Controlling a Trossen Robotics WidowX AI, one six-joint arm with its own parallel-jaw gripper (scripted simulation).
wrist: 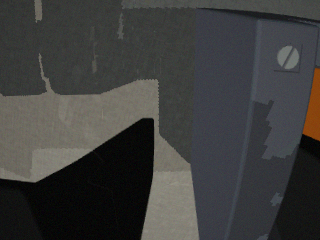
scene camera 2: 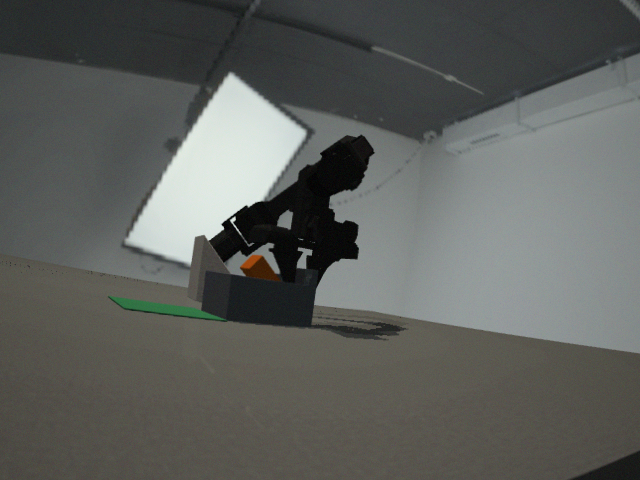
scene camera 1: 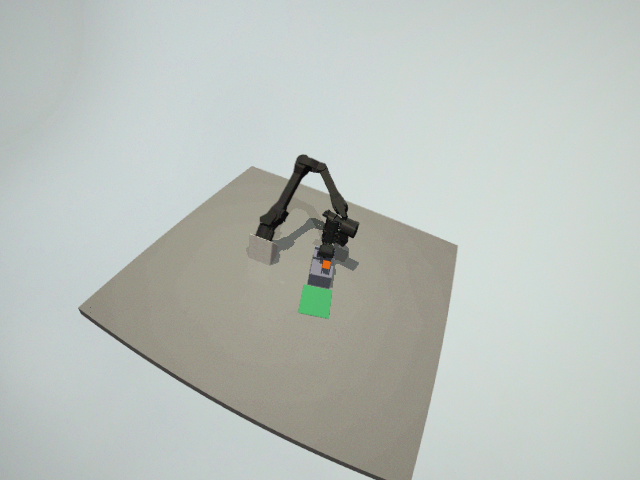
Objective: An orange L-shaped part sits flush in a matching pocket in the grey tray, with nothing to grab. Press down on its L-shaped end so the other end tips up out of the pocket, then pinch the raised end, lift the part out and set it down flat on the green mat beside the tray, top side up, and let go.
Scene:
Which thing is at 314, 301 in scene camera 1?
A green mat.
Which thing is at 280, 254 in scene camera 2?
My gripper.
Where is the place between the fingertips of my gripper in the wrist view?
204, 130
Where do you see a green mat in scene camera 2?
134, 305

